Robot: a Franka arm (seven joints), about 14 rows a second.
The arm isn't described. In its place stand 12 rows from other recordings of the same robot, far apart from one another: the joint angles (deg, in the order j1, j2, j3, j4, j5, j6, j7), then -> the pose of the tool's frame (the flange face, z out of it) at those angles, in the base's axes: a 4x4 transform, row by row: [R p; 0 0 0 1], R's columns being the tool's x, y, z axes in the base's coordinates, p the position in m.
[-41.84 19.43 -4.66 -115.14 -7.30 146.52 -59.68] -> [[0.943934 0.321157 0.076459 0.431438], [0.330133 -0.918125 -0.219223 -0.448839], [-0.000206 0.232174 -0.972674 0.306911], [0 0 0 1]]
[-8.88 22.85 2.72 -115.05 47.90 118.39 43.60] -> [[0.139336 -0.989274 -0.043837 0.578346], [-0.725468 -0.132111 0.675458 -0.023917], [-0.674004 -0.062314 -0.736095 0.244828], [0 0 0 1]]
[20.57 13.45 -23.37 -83.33 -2.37 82.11 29.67] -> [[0.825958 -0.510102 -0.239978 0.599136], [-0.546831 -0.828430 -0.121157 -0.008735], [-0.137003 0.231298 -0.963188 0.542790], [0 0 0 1]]
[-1.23 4.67 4.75 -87.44 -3.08 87.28 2.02] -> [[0.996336 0.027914 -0.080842 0.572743], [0.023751 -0.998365 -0.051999 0.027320], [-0.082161 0.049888 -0.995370 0.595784], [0 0 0 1]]
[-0.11 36.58 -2.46 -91.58 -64.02 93.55 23.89] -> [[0.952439 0.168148 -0.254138 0.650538], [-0.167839 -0.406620 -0.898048 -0.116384], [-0.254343 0.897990 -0.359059 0.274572], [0 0 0 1]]
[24.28 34.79 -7.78 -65.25 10.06 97.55 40.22] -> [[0.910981 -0.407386 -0.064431 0.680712], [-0.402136 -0.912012 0.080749 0.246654], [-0.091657 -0.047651 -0.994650 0.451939], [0 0 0 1]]
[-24.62 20.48 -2.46 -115.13 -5.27 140.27 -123.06] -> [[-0.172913 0.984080 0.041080 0.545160], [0.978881 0.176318 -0.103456 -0.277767], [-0.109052 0.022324 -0.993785 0.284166], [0 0 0 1]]
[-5.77 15.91 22.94 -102.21 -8.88 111.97 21.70] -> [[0.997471 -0.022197 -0.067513 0.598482], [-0.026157 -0.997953 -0.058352 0.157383], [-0.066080 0.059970 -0.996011 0.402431], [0 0 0 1]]
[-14.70 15.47 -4.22 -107.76 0.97 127.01 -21.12] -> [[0.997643 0.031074 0.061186 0.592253], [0.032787 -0.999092 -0.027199 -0.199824], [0.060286 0.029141 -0.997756 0.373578], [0 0 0 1]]
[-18.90 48.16 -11.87 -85.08 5.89 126.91 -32.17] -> [[0.992774 0.020000 -0.118320 0.618455], [0.017810 -0.999651 -0.019536 -0.337618], [-0.118669 0.017288 -0.992783 0.172403], [0 0 0 1]]
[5.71 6.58 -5.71 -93.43 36.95 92.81 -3.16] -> [[0.994706 -0.048868 -0.090402 0.587970], [0.014118 -0.806374 0.591238 0.064564], [-0.101790 -0.589384 -0.801415 0.554675], [0 0 0 1]]
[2.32 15.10 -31.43 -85.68 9.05 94.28 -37.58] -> [[0.988855 0.138273 -0.055199 0.569347], [0.141246 -0.988492 0.054165 -0.256840], [-0.047074 -0.061357 -0.997005 0.530115], [0 0 0 1]]
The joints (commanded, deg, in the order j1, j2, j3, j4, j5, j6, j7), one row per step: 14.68, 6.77, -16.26, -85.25, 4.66, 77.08, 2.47; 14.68, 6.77, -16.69, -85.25, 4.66, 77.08, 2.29; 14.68, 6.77, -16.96, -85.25, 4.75, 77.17, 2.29; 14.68, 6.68, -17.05, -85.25, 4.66, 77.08, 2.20; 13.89, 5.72, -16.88, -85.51, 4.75, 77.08, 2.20; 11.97, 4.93, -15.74, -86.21, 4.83, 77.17, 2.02; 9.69, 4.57, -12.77, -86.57, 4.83, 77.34, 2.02; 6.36, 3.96, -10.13, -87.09, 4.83, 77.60, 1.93; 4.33, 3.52, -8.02, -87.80, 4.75, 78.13, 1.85; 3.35, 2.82, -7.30, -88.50, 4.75, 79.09, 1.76; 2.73, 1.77, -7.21, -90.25, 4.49, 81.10, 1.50; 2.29, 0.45, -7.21, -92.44, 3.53, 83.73, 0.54; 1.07, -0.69, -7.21, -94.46, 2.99, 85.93, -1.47; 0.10, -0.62, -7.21, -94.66, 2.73, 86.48, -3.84
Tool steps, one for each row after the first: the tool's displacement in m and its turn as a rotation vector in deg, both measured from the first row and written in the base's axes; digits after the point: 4 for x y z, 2 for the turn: 0.0000, -0.0040, 0.0001, 0.00, -0.02, -0.25; 0.0001, -0.0063, 0.0003, 0.05, -0.12, -0.53; -0.0005, -0.0074, 0.0011, 0.00, -0.13, -0.52; -0.0049, -0.0145, 0.0081, 0.36, -0.79, -1.16; -0.0089, -0.0233, 0.0099, 0.79, -0.95, -1.79; -0.0100, -0.0182, 0.0102, 1.12, -1.05, -1.13; -0.0127, -0.0263, 0.0119, 1.43, -1.38, -1.77; -0.0141, -0.0267, 0.0109, 1.57, -1.62, -1.66; -0.0159, -0.0298, 0.0131, 1.66, -2.59, -1.90; -0.0183, -0.0361, 0.0115, 1.50, -3.90, -2.30; -0.0213, -0.0430, 0.0095, 0.77, -5.66, -1.89; -0.0250, -0.0561, 0.0067, 0.58, -7.06, -1.20; -0.0248, -0.0659, 0.0051, 0.67, -7.46, 0.16
